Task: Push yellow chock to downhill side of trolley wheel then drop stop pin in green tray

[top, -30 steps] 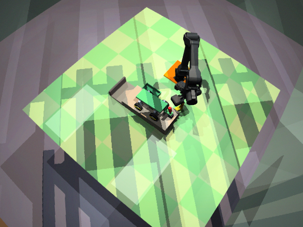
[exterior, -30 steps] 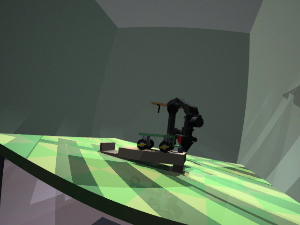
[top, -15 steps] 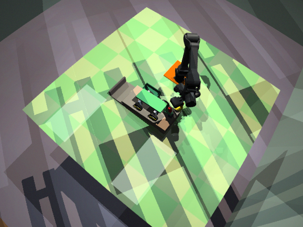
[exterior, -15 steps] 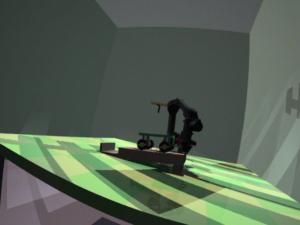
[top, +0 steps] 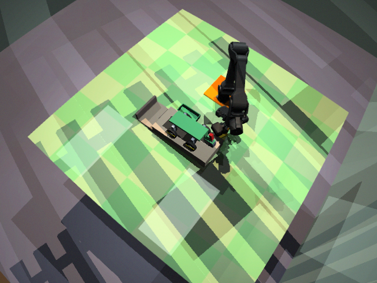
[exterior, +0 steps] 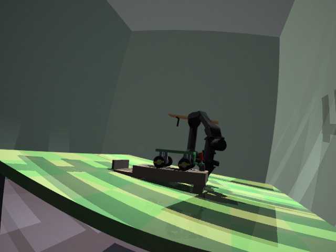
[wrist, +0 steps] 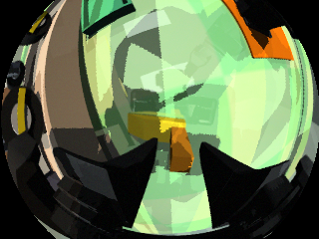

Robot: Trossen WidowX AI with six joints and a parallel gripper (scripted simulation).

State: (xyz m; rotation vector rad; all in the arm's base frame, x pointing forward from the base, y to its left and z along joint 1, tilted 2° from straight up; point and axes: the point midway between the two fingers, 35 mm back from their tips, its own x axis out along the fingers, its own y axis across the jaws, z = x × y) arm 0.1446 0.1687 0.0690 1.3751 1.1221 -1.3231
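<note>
My gripper tip is now 13 cm short of the red-headed stop pin, 10 cm below it and 1 cm to the right of it. Round my gripper tip: green-decked trolley 18 cm ahead, 10 cm to the right, 8 cm above; yellow chock 2 cm below, 2 cm ahead, 1 cm to the right; ramp 18 cm ahead, 10 cm to the right, 1 cm above.
</note>
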